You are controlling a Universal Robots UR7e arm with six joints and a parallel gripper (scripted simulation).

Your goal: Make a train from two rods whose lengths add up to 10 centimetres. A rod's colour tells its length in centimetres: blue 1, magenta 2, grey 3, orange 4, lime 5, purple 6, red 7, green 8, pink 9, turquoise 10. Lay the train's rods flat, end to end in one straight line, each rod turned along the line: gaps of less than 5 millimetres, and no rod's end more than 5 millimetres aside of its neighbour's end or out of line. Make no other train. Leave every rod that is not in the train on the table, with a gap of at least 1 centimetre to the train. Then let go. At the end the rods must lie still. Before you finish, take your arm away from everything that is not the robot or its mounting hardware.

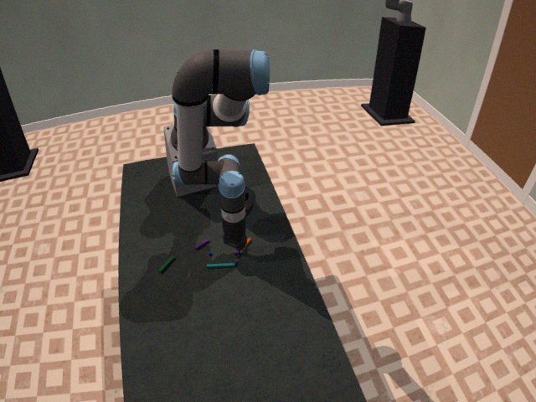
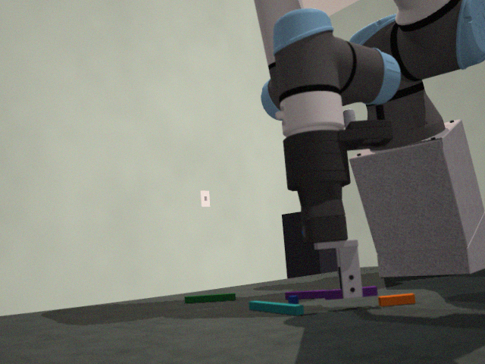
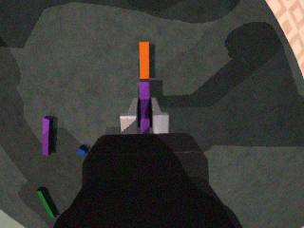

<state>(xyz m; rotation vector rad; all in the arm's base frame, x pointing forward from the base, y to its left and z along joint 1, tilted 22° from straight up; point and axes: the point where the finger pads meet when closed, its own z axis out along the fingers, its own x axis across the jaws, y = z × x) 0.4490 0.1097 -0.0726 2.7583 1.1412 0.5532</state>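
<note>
My gripper is now 4 cm to the right of the orange rod, 4 cm past it and 3 cm above it. Round my hand: purple rod (1 cm below); then turquoise rod (8 cm to the right, 5 cm ahead, 3 cm below); then small blue rod (11 cm to the right, 3 cm below, 2 cm behind).
</note>
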